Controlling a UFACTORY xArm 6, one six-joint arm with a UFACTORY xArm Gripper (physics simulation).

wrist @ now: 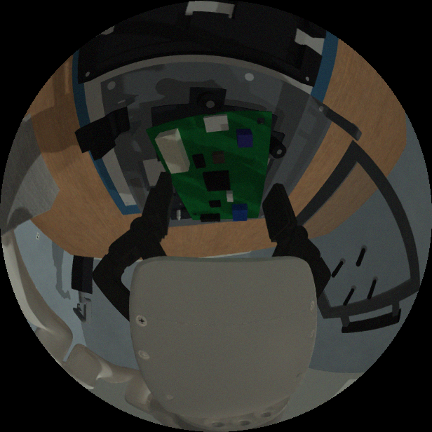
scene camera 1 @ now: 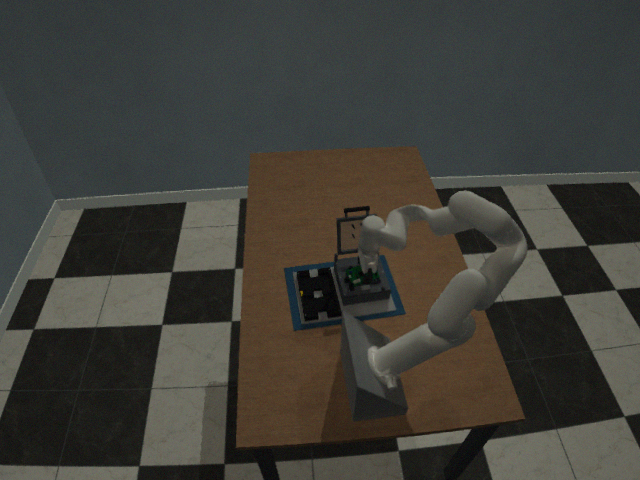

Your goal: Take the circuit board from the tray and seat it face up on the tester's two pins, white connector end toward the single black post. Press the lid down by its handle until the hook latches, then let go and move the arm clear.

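Seen in the pictures: gripper, between the fingertips: [scene camera 1: 364, 272]; arm's base, origin of its link: [scene camera 1: 380, 366].
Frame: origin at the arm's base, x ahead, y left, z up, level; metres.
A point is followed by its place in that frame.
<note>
The green circuit board [wrist: 217, 165] [scene camera 1: 356, 274] {x 0.407, y 0.007, z -0.045 m} lies face up on the grey tester [scene camera 1: 364, 291] {x 0.343, y -0.014, z -0.067 m} [wrist: 132, 92], somewhat tilted. Its white connector [wrist: 173, 149] is at the left end in the wrist view. A black post [wrist: 208, 100] stands just beyond the board's far edge. My gripper [wrist: 219, 201] [scene camera 1: 368, 269] {x 0.419, y -0.024, z -0.052 m} is open, its black fingers on either side of the board's near end, holding nothing. The tester's lid [scene camera 1: 351, 230] {x 0.536, y 0.011, z 0.057 m} [wrist: 374, 241] stands open and upright behind the tester, with its handle [scene camera 1: 356, 210] {x 0.548, y -0.006, z 0.142 m} [wrist: 372, 322] on top. The black tray [scene camera 1: 316, 294] {x 0.390, y 0.156, z -0.121 m} [wrist: 193, 36] sits left of the tester.
Tray and tester rest on a blue-edged mat [scene camera 1: 397, 310] {x 0.287, y -0.131, z -0.125 m} [wrist: 82, 109] on the wooden table [scene camera 1: 305, 196] {x 0.977, y 0.152, z -0.127 m}. The arm's grey base block [scene camera 1: 370, 382] {x -0.079, y 0.049, z 0.057 m} stands near the table's front edge. The arm's links arch over the table's right side.
</note>
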